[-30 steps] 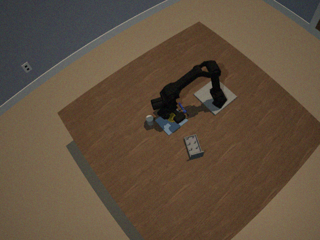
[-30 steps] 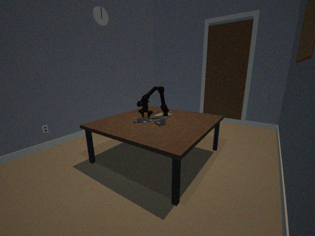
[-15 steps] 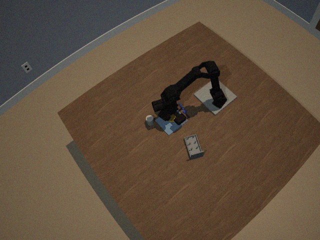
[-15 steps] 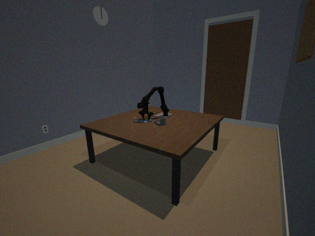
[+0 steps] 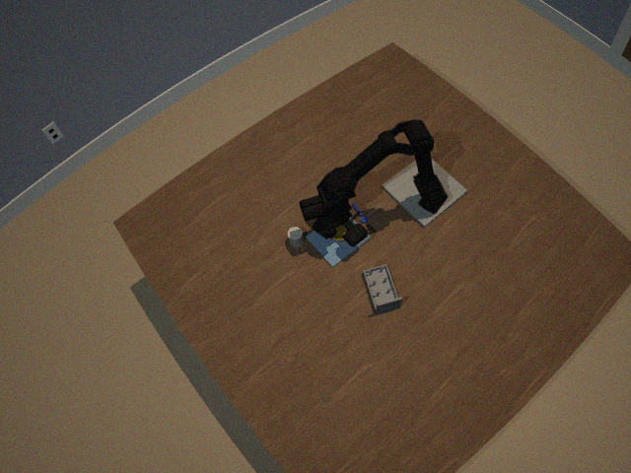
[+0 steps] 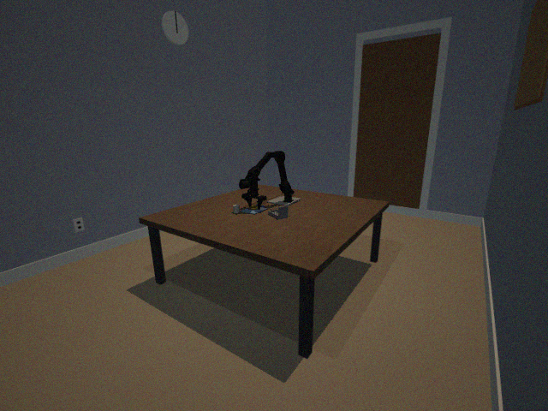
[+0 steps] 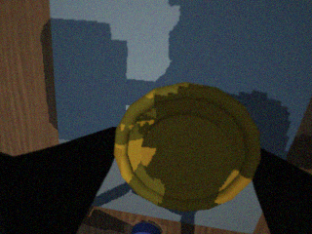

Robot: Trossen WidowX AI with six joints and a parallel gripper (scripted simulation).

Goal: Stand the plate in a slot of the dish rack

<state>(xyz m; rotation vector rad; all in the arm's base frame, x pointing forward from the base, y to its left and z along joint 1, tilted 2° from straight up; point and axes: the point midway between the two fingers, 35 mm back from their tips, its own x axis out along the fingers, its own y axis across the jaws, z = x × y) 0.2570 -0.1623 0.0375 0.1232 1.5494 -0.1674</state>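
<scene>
Right now my gripper tip is 210 mm to the right of the grey dish rack, 70 mm short of it and 20 mm below it. From my gripper tip the other things lie so: cup: 100 mm ahead, 90 mm to the right, 20 mm above; yellow plate: 10 mm above; blue spoon: 90 mm behind, 10 mm to the left.
</scene>
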